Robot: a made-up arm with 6 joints. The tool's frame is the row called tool.
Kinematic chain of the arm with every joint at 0, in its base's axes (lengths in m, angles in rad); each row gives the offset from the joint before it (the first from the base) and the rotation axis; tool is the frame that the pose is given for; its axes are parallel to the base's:
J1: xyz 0 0 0.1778 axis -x
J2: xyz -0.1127 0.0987 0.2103 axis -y
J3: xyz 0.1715 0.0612 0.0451 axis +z
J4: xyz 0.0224 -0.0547 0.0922 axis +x
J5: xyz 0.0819 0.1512 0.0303 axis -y
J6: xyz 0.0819 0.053 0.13 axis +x
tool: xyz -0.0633 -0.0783 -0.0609
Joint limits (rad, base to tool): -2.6..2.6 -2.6..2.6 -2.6..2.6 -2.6..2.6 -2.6..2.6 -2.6..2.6
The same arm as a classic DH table. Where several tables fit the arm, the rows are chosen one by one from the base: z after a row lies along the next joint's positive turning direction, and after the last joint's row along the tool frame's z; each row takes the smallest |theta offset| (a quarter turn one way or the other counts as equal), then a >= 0, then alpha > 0; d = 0 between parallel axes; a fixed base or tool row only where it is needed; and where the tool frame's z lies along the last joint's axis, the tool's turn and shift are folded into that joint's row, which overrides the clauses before.
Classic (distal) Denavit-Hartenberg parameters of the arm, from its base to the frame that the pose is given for. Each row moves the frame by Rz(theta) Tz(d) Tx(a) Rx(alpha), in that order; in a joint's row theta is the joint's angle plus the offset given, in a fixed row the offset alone. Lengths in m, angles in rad.
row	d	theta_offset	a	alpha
base (fixed)	0.1778	-1.5708	0	1.5708
J1	0.1127	1.5708	0.2103	1.5708
J2	-0.1599	-1.5708	0.1715	-1.5708
J3	0.1373	-1.5708	0.0547	-1.5708
J4	0.1043	-1.5708	0.0303	-1.5708
J5	-0.2042	0	0.13	1.5708
J6	0.0186	1.5708	0.0783	1.5708
tool (fixed)	-0.0609	1.5708	0	0
Joint limits (rad, base to tool): -2.6..2.6 -2.6..2.6 -2.6..2.6 -2.6..2.6 -2.6..2.6 -2.6..2.6

